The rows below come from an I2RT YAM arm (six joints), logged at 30 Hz.
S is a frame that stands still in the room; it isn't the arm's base.
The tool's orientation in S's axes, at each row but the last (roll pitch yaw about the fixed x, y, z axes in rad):
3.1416 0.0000 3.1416
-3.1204 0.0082 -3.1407
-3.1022 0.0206 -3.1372
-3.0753 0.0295 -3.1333
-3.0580 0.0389 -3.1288
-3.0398 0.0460 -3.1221
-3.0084 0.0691 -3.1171
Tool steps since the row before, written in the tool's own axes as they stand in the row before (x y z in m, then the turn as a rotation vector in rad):
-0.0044 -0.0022 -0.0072 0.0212 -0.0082 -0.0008
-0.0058 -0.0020 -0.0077 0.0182 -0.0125 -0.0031
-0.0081 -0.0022 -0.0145 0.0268 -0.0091 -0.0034
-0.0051 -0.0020 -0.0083 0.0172 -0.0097 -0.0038
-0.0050 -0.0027 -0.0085 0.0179 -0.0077 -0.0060
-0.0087 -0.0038 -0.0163 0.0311 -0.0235 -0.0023
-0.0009 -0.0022 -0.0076 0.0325 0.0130 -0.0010
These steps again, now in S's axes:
0.0044 -0.0022 0.0072 -0.0212 -0.0082 0.0008
0.0057 -0.0018 0.0078 -0.0182 -0.0124 0.0032
0.0078 -0.0016 0.0147 -0.0268 -0.0091 0.0032
0.0049 -0.0014 0.0086 -0.0172 -0.0096 0.0039
0.0047 -0.0019 0.0089 -0.0181 -0.0074 0.0059
0.0080 -0.0020 0.0170 -0.0308 -0.0237 0.0032
0.0004 -0.0012 0.0079 -0.0327 0.0122 -0.0030

